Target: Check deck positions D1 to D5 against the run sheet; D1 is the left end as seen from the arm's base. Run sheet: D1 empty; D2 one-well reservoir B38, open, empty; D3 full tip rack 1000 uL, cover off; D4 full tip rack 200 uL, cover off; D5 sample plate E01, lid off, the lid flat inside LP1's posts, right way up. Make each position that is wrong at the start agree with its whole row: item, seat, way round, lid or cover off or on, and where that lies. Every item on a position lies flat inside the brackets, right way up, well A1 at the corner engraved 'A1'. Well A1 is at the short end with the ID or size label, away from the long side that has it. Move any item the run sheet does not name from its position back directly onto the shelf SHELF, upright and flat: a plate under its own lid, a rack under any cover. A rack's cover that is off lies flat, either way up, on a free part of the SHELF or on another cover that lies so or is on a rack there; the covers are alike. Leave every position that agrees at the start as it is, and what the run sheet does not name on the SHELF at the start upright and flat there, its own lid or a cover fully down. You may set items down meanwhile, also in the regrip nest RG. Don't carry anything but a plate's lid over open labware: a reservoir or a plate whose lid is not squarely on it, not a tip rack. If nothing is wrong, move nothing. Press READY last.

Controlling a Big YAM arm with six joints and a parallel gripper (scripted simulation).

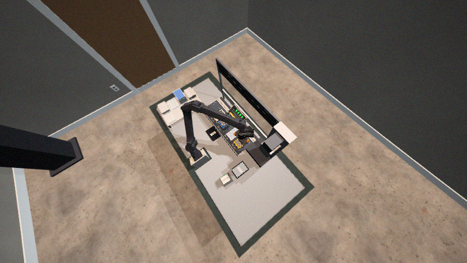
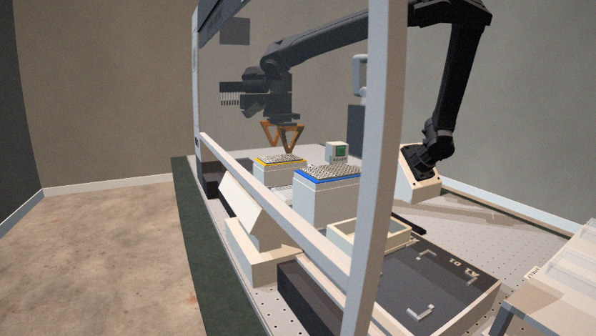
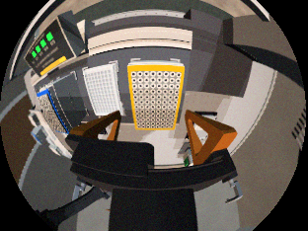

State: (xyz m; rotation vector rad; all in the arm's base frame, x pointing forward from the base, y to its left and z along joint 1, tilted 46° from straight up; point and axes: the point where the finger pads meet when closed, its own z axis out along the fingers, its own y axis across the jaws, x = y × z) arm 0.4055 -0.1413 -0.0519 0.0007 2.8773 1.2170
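The yellow-rimmed tip rack lies 10 mm behind my hand, 10 mm to the right of it and 50 mm below it. Round my hand: white sample plate 120 mm to the left, 90 mm below; then frame bar 190 mm ahead, 190 mm to the left, 20 mm above; then blue-rimmed tip rack 10 mm behind, 240 mm to the left, 30 mm below.
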